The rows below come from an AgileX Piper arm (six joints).
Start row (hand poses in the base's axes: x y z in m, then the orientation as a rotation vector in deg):
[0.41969, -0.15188, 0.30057, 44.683, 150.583, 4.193]
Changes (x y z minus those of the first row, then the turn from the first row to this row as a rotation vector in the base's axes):
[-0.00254, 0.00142, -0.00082, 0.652, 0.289, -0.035]
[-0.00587, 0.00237, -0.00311, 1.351, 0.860, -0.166]
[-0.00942, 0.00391, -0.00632, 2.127, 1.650, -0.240]
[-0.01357, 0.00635, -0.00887, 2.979, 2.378, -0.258]
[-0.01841, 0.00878, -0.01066, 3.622, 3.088, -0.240]
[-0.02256, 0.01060, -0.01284, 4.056, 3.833, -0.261]
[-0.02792, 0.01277, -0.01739, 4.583, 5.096, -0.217]
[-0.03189, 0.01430, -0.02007, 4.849, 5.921, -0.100]
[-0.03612, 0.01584, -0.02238, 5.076, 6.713, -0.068]
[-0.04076, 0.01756, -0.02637, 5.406, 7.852, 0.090]
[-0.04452, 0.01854, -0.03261, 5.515, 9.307, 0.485]
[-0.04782, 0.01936, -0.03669, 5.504, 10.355, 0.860]
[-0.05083, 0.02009, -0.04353, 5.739, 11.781, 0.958]
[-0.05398, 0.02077, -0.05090, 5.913, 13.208, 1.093]
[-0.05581, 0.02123, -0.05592, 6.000, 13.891, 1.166]
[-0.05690, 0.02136, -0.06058, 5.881, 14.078, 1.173]
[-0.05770, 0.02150, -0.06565, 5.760, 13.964, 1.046]
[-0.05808, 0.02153, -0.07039, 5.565, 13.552, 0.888]
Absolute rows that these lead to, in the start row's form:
[0.41715, -0.15046, 0.29975, 45.015, 150.944, 4.938]
[0.41382, -0.14951, 0.29746, 45.556, 151.534, 5.618]
[0.41027, -0.14797, 0.29425, 46.101, 152.363, 6.341]
[0.40612, -0.14553, 0.29170, 46.583, 153.162, 7.210]
[0.40128, -0.14310, 0.28991, 46.945, 153.928, 7.822]
[0.39713, -0.14128, 0.28773, 47.297, 154.681, 8.132]
[0.39177, -0.13911, 0.28318, 47.719, 155.964, 8.400]
[0.38780, -0.13758, 0.28050, 47.849, 156.829, 8.495]
[0.38357, -0.13604, 0.27819, 48.072, 157.622, 8.525]
[0.37893, -0.13432, 0.27420, 48.241, 158.811, 8.606]
[0.37517, -0.13334, 0.26796, 48.083, 160.374, 8.332]
[0.37187, -0.13252, 0.26388, 47.807, 161.527, 8.033]
[0.36886, -0.13179, 0.25704, 48.083, 162.953, 7.851]
[0.36571, -0.13111, 0.24967, 48.285, 164.387, 7.589]
[0.36388, -0.13065, 0.24465, 48.369, 165.078, 7.471]
[0.36279, -0.13052, 0.23999, 48.361, 165.243, 7.231]
[0.36199, -0.13038, 0.23492, 48.471, 165.064, 7.066]
[0.36161, -0.13035, 0.23018, 48.531, 164.579, 6.903]

